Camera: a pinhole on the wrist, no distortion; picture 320 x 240 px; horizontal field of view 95.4 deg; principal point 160.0 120.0 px. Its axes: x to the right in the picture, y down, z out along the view. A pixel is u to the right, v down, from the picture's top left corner.
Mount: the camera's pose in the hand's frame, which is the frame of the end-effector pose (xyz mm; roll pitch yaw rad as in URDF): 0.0 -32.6 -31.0 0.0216 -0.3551 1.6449
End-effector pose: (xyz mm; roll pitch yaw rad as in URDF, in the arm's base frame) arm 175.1 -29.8 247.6 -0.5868 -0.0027 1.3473
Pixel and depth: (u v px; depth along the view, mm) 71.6 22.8 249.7
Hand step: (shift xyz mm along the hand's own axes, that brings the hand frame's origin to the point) 188.4 -246.9 147.0
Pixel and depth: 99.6 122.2 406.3
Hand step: 24.8 -330.9 291.4
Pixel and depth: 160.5 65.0 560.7
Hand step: 237.4 -207.0 491.0
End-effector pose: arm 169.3 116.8 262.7 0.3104 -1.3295 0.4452
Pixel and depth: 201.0 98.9 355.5
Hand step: 61.2 -57.5 336.0
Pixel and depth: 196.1 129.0 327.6
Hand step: -10.3 -71.3 304.7
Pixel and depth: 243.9 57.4 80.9
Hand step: 35.3 -14.1 60.3
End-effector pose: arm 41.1 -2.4 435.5 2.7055 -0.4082 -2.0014
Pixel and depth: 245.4 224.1 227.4
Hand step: -160.5 0.4 231.8
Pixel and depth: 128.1 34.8 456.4
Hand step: 294.7 -261.8 356.6
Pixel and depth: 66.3 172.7 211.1
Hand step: -56.7 -238.7 121.2
